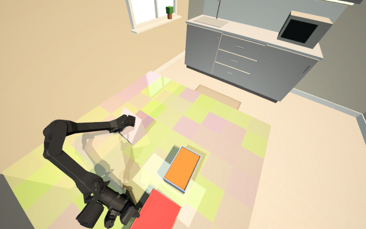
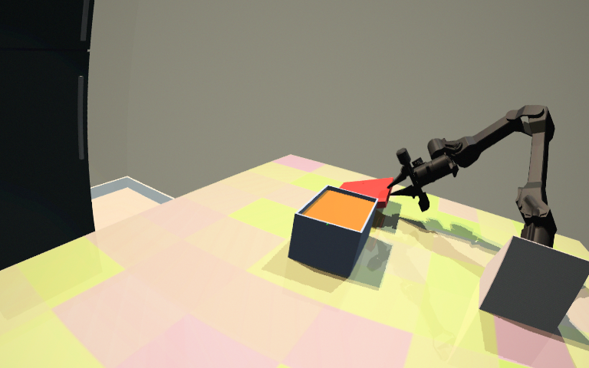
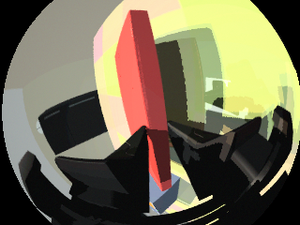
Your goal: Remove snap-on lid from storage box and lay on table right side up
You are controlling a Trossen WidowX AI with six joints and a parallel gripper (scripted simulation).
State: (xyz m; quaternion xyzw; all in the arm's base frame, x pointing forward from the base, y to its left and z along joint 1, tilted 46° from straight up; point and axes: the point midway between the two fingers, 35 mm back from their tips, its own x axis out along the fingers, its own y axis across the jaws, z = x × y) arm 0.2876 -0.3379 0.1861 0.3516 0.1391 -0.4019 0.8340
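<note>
My gripper tip is now 80 mm short of the red lid and 20 mm above it. Round my gripper tip: storage box 280 mm to the left, 90 mm ahead, 20 mm below.
</note>
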